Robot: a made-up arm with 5 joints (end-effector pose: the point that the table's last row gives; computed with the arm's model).
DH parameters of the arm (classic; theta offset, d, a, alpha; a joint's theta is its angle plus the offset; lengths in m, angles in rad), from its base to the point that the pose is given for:
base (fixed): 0 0 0.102 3.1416
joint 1: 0 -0.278 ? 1.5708
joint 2: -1.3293 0 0.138 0
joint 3: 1.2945 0 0.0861 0
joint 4: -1.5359 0.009 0 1.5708
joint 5: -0.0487 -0.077 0 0
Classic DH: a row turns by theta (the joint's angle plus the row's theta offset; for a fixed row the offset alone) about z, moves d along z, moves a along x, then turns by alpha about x.
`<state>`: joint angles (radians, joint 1 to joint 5).
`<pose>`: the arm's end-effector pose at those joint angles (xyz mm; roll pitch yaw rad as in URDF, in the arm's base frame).
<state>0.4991 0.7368 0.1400 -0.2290 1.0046</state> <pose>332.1 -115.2 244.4 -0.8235 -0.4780 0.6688</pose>
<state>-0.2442 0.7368 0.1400 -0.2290 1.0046</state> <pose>349.4 70.9 244.4 -0.8235 -0.4780 1.4121</pose>
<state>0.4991 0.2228 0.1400 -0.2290 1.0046</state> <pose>320.2 -108.7 363.4 -1.4074 -0.6086 0.9777</pose>
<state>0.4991 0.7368 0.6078 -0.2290 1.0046</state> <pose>277.1 -85.2 202.7 -0.3803 -0.2564 0.5064</pose>
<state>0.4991 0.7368 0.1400 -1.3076 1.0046</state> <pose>339.7 -119.3 323.0 -2.0832 -0.5518 1.3584</pose>
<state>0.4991 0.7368 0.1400 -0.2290 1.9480</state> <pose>332.1 -115.2 244.4 -0.8963 0.2602 1.2746</pose>
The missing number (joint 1, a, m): 0.024
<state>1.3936 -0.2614 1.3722 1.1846 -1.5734</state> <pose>112.8 -9.3 282.5 -0.7241 -0.0340 -3.0028</pose>
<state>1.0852 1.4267 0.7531 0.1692 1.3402</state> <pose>138.2 -49.3 137.5 0.7586 0.1948 0.2841</pose>
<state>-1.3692 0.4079 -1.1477 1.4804 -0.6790</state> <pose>138.4 223.0 396.2 0.6289 -0.5836 0.4467</pose>
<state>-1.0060 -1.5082 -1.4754 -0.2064 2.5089</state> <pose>-50.1 -223.3 326.2 1.4942 -0.8880 2.6363</pose>
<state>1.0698 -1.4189 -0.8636 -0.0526 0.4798</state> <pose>6.5 193.1 449.7 2.7606 0.6798 1.5045</pose>
